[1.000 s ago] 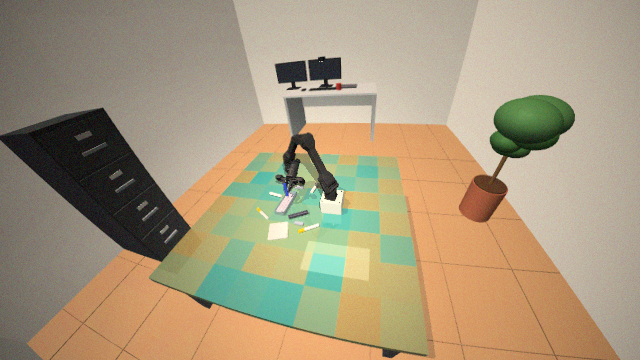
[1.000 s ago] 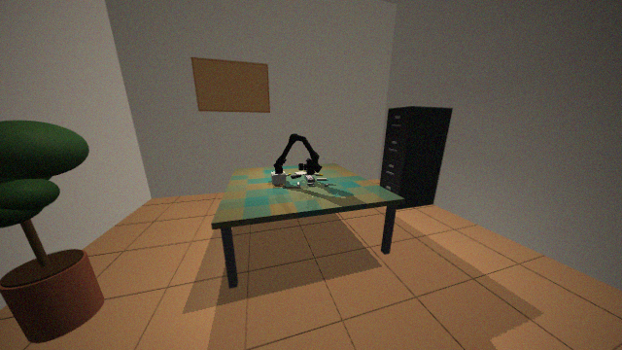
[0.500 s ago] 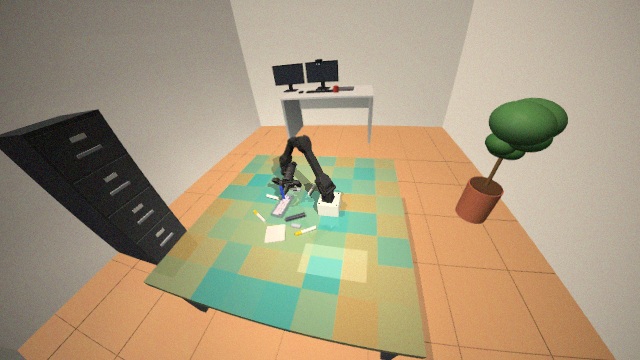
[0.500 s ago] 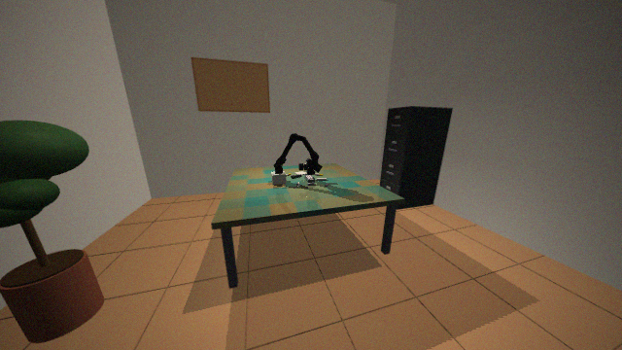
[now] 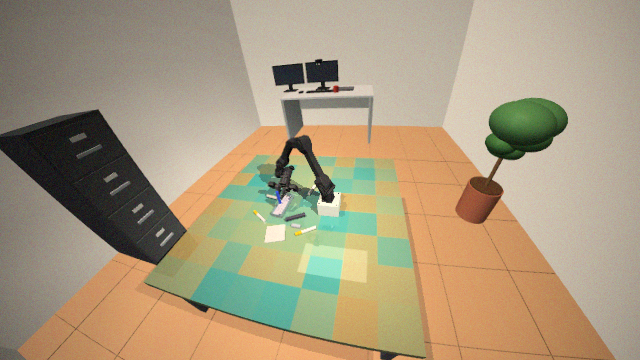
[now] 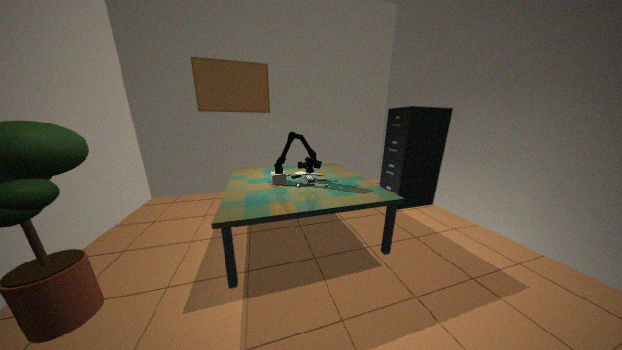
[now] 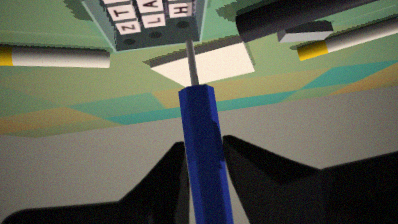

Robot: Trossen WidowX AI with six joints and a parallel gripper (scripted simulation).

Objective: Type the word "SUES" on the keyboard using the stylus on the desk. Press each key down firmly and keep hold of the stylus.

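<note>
My gripper tip is 10 cm past the black bar, 9 cm above it and 2 cm to the right of it. Also, from my gripper tip: white notepad (16 cm to the left, 10 cm below, 4 cm behind); then grey stylus tip (5 cm below); then blue stylus (2 cm below).
</note>
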